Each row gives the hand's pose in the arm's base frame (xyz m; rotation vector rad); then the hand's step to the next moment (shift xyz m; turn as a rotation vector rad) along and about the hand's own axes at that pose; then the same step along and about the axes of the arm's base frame.
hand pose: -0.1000 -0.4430 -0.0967 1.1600 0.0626 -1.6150
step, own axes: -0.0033 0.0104 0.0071 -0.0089 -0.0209 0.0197
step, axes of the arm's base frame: 0.0032 -0.0059 0.0112 -0.0292 0.0036 0.0060
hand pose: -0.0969 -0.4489 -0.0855 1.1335 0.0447 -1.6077
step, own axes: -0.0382 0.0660 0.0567 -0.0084 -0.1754 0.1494
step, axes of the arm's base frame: 0.0123 -0.0290 0.0897 -0.2304 -0.0094 -0.0025
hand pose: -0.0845 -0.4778 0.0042 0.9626 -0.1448 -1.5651
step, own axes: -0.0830 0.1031 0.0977 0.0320 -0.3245 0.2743
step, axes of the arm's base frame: 0.0102 0.0044 0.1641 -0.4212 -0.0579 -0.0291
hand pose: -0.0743 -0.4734 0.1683 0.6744 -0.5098 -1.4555
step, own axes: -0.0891 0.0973 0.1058 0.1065 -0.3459 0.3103
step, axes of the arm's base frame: -0.0080 0.0763 0.1507 -0.4564 -0.1355 -0.0242
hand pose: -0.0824 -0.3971 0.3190 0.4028 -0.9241 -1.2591
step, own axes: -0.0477 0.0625 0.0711 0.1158 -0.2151 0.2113
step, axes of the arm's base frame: -0.0168 0.0785 0.0693 -0.2969 -0.1263 0.0141
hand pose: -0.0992 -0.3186 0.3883 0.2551 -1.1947 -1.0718
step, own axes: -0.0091 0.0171 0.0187 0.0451 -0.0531 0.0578
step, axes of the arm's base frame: -0.0063 0.0225 0.0133 -0.0785 -0.0421 0.0161
